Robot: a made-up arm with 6 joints.
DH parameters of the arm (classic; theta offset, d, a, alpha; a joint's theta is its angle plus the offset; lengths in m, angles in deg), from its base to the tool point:
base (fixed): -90 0.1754 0 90
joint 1: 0 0.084 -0.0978 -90
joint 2: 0 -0.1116 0.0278 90
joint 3: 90 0.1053 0.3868 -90
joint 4: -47.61 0 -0.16 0
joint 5: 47.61 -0.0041 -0.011 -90
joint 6: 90 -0.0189 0.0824 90
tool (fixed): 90 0.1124 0 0
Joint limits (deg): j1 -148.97..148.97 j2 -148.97..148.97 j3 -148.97..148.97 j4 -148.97..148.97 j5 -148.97..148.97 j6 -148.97..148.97
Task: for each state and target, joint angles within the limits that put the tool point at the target. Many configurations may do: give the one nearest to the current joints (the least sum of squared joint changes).
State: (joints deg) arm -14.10 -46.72 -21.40 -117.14 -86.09 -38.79
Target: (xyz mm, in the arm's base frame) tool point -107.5 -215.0 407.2
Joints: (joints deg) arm -29.91 -21.20 -18.59 -111.87 -102.68 -39.20
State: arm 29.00 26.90 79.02 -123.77 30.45 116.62
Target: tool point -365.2 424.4 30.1
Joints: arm 29.77 46.53 75.55 -120.20 40.12 114.01
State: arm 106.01 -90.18 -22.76 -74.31 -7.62 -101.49
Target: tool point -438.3 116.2 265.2
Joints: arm 87.37 -64.84 -75.08 -55.76 -13.04 -108.53
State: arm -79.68 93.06 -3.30 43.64 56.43 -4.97
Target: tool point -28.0 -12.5 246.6
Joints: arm -65.76 89.95 2.82 58.75 78.73 -23.14
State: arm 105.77 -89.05 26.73 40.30 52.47 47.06
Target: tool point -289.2 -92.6 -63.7
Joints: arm 135.68 -93.76 -10.40 49.46 50.07 55.24
